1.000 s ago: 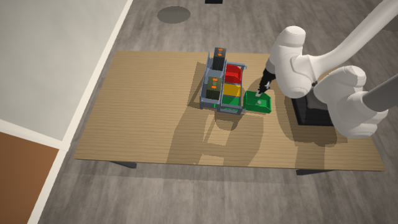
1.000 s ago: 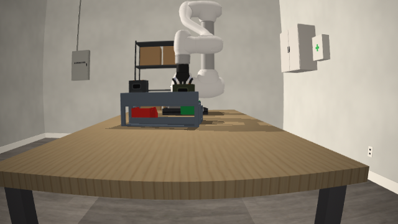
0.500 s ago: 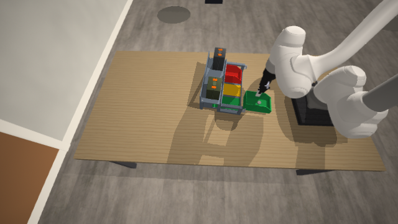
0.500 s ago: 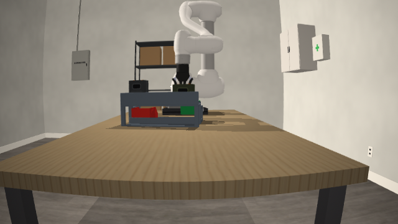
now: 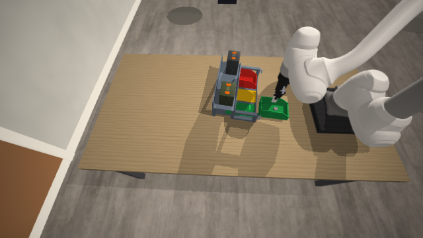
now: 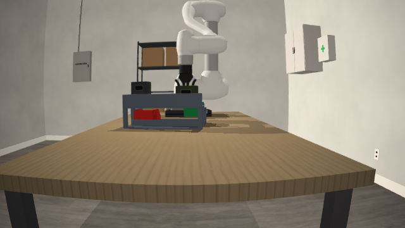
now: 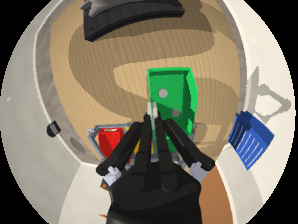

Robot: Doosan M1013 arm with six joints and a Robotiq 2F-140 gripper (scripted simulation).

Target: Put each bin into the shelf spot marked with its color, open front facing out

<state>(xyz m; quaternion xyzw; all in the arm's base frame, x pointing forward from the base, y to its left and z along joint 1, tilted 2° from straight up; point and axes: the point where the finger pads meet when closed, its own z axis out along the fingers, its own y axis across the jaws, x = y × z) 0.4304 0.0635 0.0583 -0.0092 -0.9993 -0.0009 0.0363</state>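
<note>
The green bin lies 5 cm to the left of my hand and 4 cm below it. The rest, counted from my hand: red bin 18 cm ahead, 18 cm to the right, 7 cm below.
</note>
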